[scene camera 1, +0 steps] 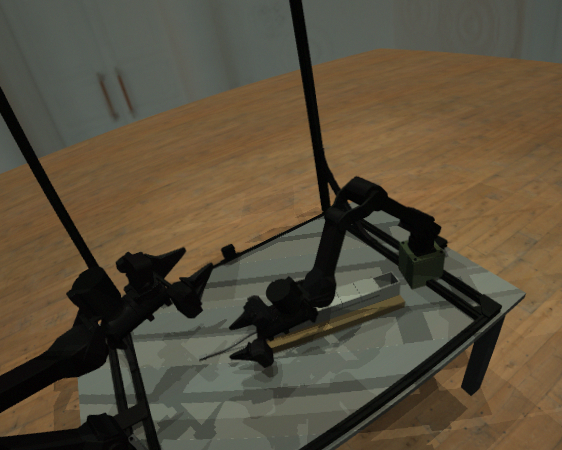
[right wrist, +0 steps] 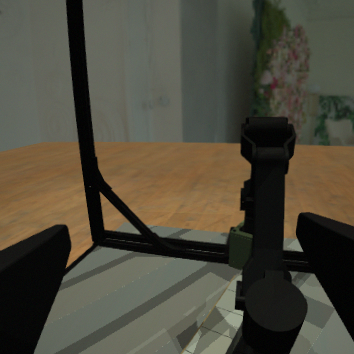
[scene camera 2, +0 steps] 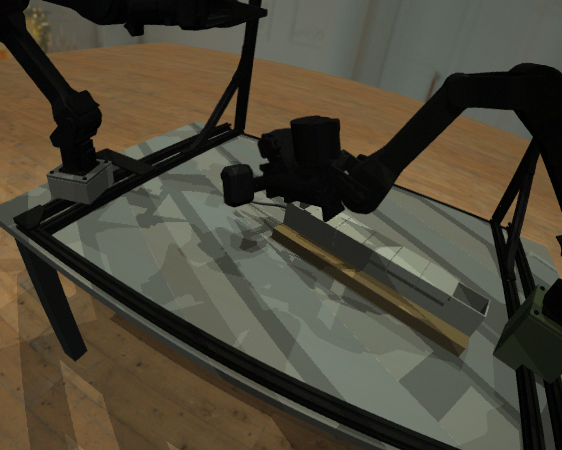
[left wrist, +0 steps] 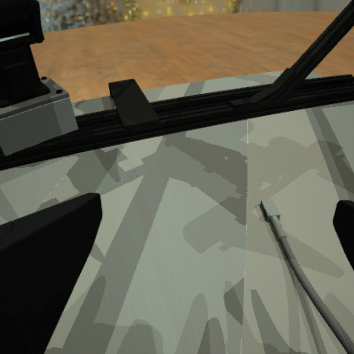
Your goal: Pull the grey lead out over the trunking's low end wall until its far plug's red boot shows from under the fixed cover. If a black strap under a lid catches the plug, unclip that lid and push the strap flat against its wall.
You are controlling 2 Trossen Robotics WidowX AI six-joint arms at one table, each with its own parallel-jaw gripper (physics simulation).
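Places are measured from the left arm's base along level axes (x left, y back, z up), in millimetres.
Pixels of known places: left gripper, fingertip midpoint: (scene camera 1: 229, 342) (left wrist: 218, 208); right gripper, fingertip midpoint: (scene camera 1: 198, 256) (right wrist: 184, 230) (scene camera 2: 262, 12); left arm's base, origin of the base link: (scene camera 1: 421, 247) (scene camera 2: 561, 314); right arm's base, origin of the base link: (scene camera 2: 79, 167) (left wrist: 21, 93).
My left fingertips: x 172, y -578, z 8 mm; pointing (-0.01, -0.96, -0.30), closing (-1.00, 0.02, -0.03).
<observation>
For each thing: its top centre in the pictures, then the offset to it from my left fingertips. "spot": a spot on its surface instead.
- grey lead, surface spot: (left wrist: 301, 274) (scene camera 1: 227, 348) spot: dx -70, dy -34, dz -105 mm
- pale plug, middle of its top: (left wrist: 270, 206) dx -63, dy -108, dz -108 mm
- wooden bar, surface spot: (scene camera 2: 370, 285) (scene camera 1: 342, 321) spot: dx -55, dy +293, dz -92 mm
The grey lead (scene camera 1: 227, 349) (scene camera 2: 270, 204) (left wrist: 301, 274) comes from the trunking's left end and lies on the table, ending in a pale plug (left wrist: 270, 208). The trunking (scene camera 1: 382, 293) (scene camera 2: 350, 245) has pale lids (scene camera 2: 395, 254) (right wrist: 220, 327) and an open box-like right end. My left gripper (scene camera 1: 231, 342) (left wrist: 218, 208) is open and empty above the table near the lead; in the left wrist view the plug lies beyond the fingers, toward the right one. My right gripper (scene camera 1: 197, 257) (right wrist: 184, 230) is open and empty, high at the left. No red boot or black strap shows.
A wooden bar (scene camera 1: 345, 322) (scene camera 2: 370, 285) lies along the trunking's front side. The left arm reaches over the trunking and hides part of it. Black frame rails (scene camera 1: 370, 407) (scene camera 2: 200, 345) edge the table. The left arm's green base (scene camera 1: 421, 265) (scene camera 2: 530, 335) stands past the trunking's right end.
</observation>
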